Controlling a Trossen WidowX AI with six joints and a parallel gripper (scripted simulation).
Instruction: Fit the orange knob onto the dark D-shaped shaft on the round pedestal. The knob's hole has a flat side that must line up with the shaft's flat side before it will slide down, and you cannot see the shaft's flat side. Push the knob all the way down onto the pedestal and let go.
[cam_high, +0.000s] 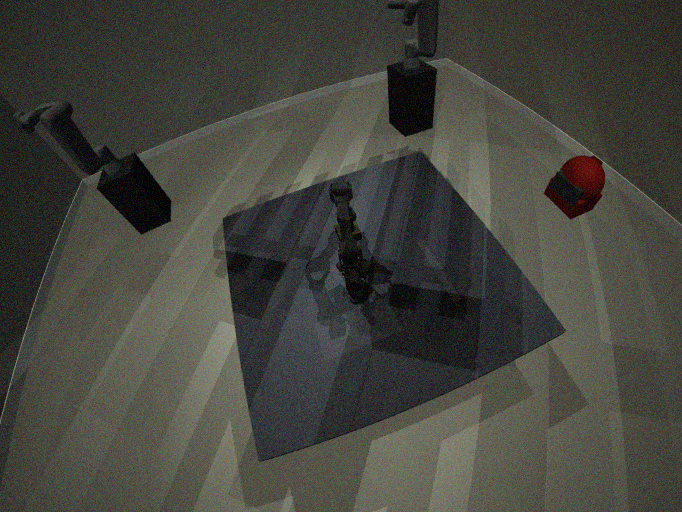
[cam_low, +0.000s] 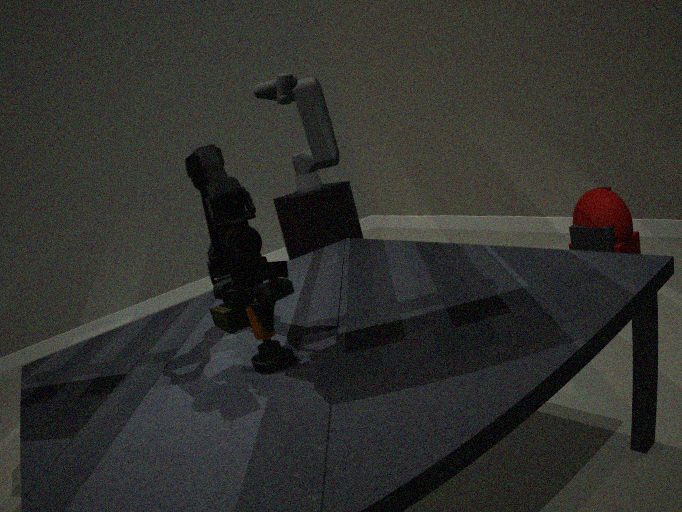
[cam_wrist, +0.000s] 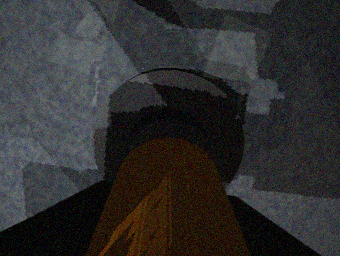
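My gripper tip is now 2 cm below the orange knob. Round my gripper tip: pedestal: 4 cm below.
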